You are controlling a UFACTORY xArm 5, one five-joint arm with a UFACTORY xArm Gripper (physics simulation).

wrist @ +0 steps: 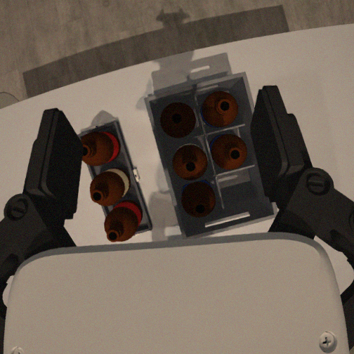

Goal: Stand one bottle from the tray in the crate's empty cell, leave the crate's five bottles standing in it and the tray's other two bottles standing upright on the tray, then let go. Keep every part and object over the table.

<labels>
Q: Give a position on a brown bottle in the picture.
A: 120, 224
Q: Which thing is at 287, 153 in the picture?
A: The gripper.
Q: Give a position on a brown bottle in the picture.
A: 106, 188
</labels>
